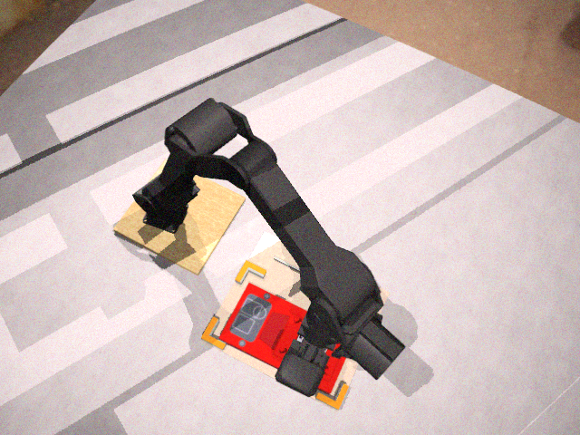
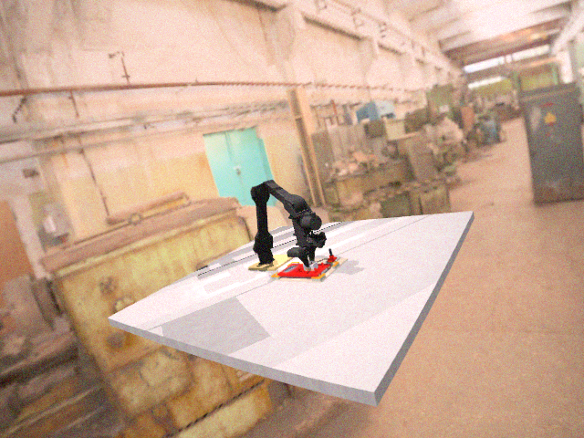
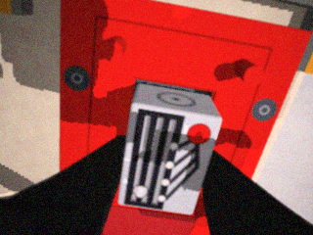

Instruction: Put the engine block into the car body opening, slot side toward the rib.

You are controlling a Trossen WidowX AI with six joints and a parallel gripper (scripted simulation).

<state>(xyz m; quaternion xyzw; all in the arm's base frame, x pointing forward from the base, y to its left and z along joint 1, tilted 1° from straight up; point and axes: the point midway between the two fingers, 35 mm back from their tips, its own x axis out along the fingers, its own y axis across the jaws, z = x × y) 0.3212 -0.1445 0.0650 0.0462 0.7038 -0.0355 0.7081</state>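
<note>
My gripper tip is now 1 cm above the engine block.
</note>
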